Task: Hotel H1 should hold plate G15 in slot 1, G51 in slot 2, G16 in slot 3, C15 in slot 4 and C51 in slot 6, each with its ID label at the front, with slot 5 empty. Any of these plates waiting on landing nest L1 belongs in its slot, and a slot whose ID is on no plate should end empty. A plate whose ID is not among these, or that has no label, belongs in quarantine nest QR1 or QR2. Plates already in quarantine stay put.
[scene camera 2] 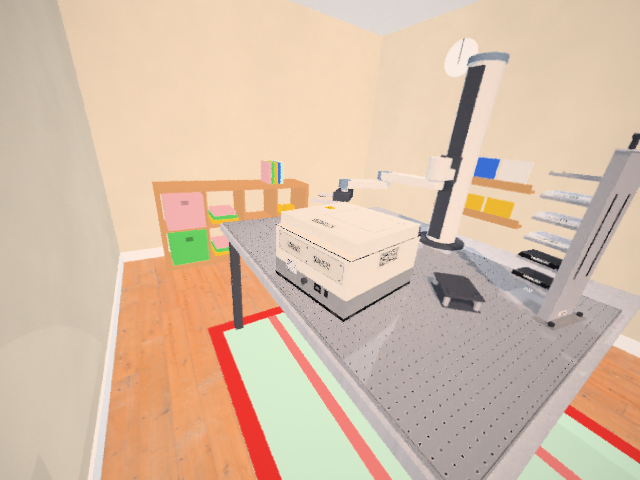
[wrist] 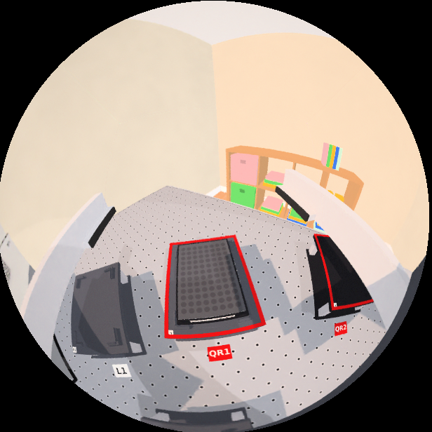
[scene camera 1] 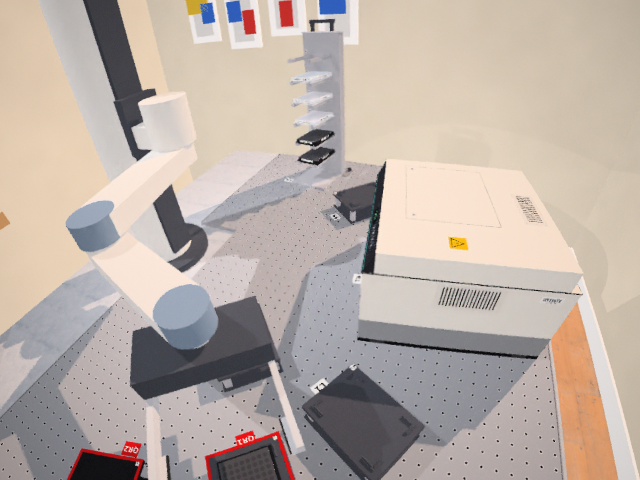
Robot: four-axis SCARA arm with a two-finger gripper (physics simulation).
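Where they show: gripper, fingertip midpoint: (scene camera 2: 315,196) (scene camera 1: 229,475); arm's base at its link origin: (scene camera 2: 439,241) (scene camera 1: 169,251).
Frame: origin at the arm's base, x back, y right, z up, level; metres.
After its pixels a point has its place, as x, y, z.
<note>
My gripper (scene camera 1: 227,459) {-0.587, 0.451, 0.199} (scene camera 2: 322,197) {-0.587, 0.451, 0.199} (wrist: 191,186) is open and empty above quarantine nest QR1 (scene camera 1: 285,454) {-0.601, 0.380, 0.063} (wrist: 168,290). A dark-topped plate (scene camera 1: 249,467) {-0.564, 0.420, 0.077} (wrist: 207,280) lies flat in QR1, apart from both fingers, with a label strip at its front too small to read. Quarantine nest QR2 (scene camera 1: 77,455) {-0.244, 0.542, 0.013} (wrist: 352,305) looks black inside; I cannot tell if it holds a plate. Landing nest L1 (scene camera 1: 361,421) {-0.693, 0.289, 0.063} (wrist: 100,310) is bare. Hotel H1 (scene camera 1: 336,103) {-0.346, -0.591, 0.296} (scene camera 2: 571,279) {-0.345, -0.621, 0.169} has black plates on its two lowest levels, clear plates on the three above, and a bare top shelf. Its labels are unreadable.
A large cream instrument (scene camera 1: 465,206) {-0.788, -0.086, 0.257} (scene camera 2: 330,242) {-0.943, -0.207, 0.227} stands on the perforated table (scene camera 1: 289,217) {-0.293, -0.262, 0.013} (scene camera 2: 439,377) {-0.864, -0.570, 0.013}. A dark nest (scene camera 1: 356,200) {-0.491, -0.347, 0.063} (scene camera 2: 457,289) {-0.532, -0.406, 0.063} stands between it and the hotel. Another dark nest (scene camera 1: 250,376) {-0.463, 0.264, 0.018} (wrist: 200,416) lies partly under the arm's black wrist.
</note>
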